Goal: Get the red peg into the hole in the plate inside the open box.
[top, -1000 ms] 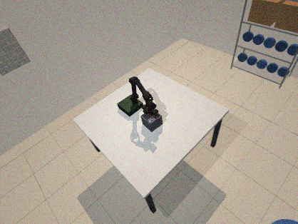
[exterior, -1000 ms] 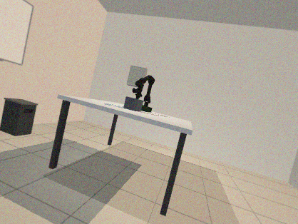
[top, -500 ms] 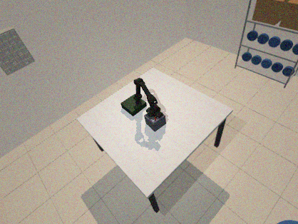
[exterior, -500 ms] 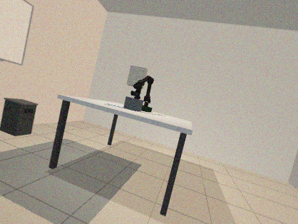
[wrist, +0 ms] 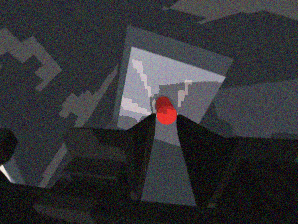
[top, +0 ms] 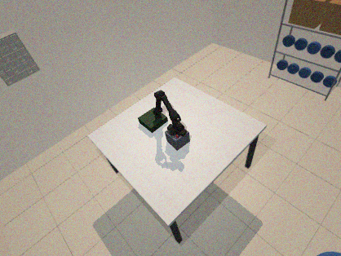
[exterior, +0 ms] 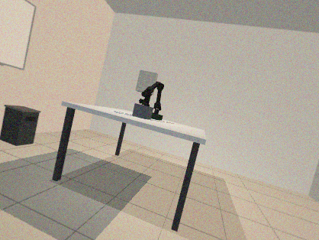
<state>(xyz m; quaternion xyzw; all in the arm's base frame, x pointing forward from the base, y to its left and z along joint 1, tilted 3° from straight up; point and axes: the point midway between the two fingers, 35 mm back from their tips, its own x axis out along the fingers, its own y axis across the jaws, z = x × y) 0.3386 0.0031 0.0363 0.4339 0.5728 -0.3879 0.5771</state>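
My gripper tip is 1 cm to the left of the red peg and 1 cm short of it. Also, from my gripper tip: pale plate: 2 cm below, 1 cm to the right, 1 cm ahead.
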